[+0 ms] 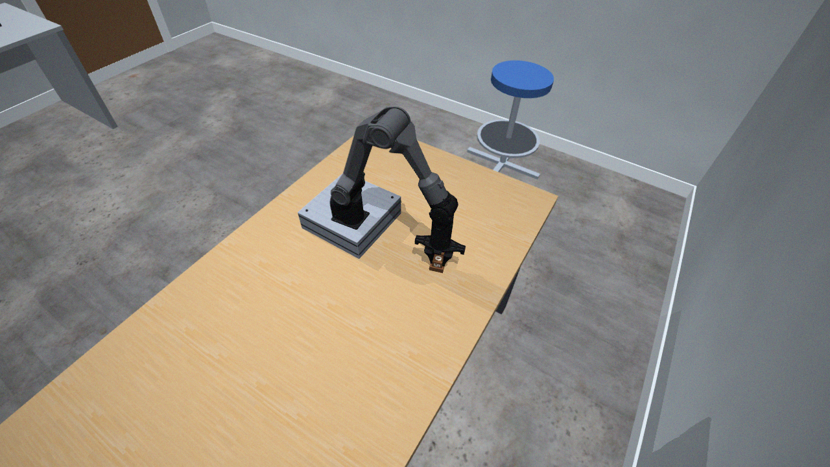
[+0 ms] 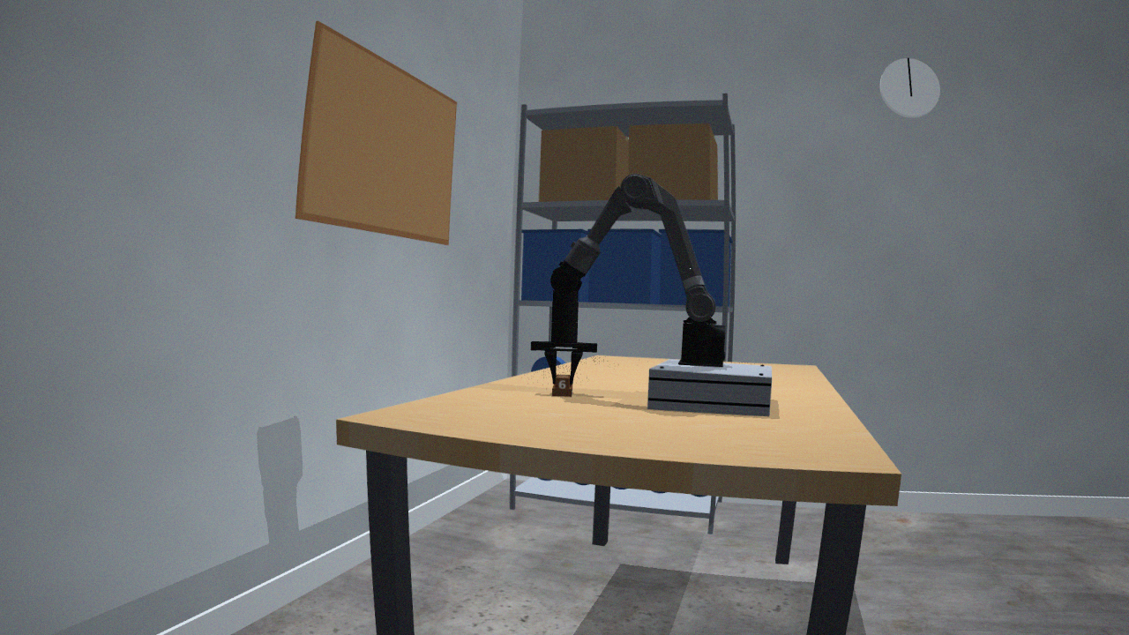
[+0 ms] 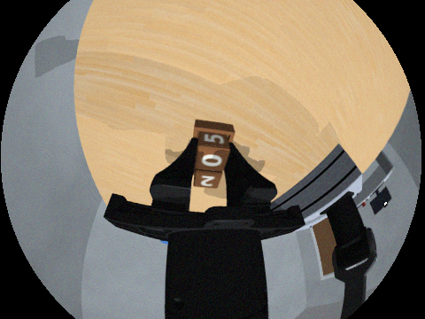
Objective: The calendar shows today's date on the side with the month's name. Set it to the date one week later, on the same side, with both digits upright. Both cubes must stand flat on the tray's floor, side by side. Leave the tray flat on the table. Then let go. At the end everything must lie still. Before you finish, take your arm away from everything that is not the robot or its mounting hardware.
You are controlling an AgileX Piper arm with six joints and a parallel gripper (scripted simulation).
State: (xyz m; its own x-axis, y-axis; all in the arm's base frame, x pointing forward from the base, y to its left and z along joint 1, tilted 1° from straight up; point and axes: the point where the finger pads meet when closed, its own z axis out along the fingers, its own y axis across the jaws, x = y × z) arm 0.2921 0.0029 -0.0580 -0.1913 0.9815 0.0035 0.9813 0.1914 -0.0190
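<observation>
Right now my hand is 2 cm to the right of the brown tray and 2 cm above it. The rest, counted from my hand: brown digit cube: right at my hand.
</observation>
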